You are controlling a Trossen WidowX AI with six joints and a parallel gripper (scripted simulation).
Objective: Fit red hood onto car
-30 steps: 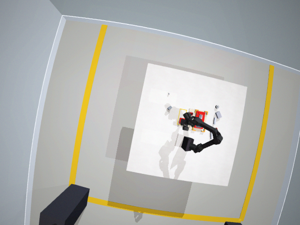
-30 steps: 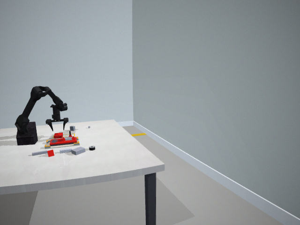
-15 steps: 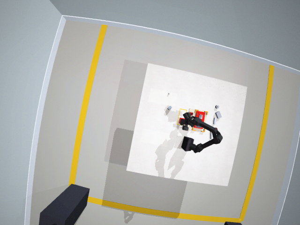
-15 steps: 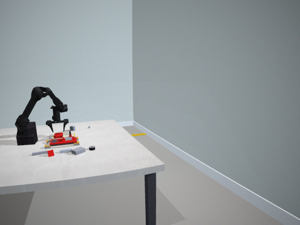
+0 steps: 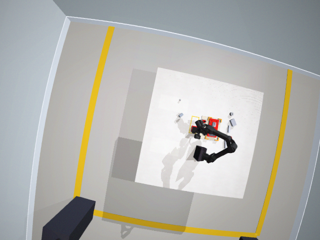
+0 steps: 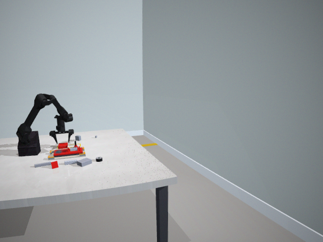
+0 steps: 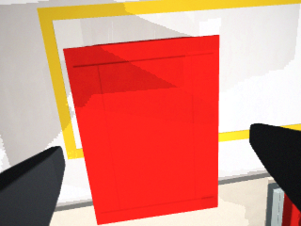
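Now: gripper tip 2 cm above the red hood. Also, from my gripper tip: grey bar 9 cm behind, 38 cm to the right, 2 cm below; then grey cube 11 cm ahead, 19 cm to the left, 1 cm below.
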